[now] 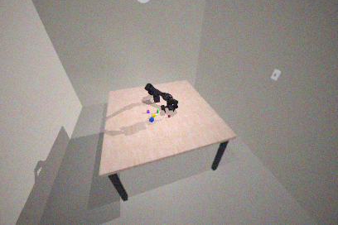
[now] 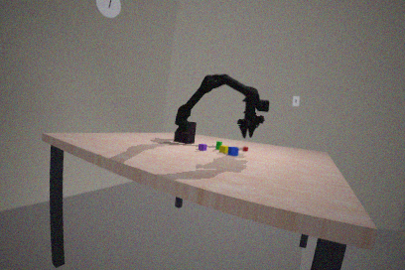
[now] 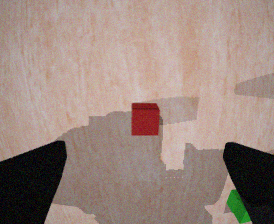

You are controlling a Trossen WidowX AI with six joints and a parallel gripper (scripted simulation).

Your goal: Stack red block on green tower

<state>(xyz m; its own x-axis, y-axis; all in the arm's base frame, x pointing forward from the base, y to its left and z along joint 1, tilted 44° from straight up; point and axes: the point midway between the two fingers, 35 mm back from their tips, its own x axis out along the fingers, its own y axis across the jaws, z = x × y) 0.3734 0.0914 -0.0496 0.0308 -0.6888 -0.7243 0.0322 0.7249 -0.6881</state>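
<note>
My gripper tip is 60 mm above the red block. Round my gripper tip: purple block: 140 mm behind, 240 mm to the right, 60 mm below; yellow block: 50 mm behind, 180 mm to the right, 60 mm below; blue block: 20 mm ahead, 210 mm to the right, 60 mm below.
</note>
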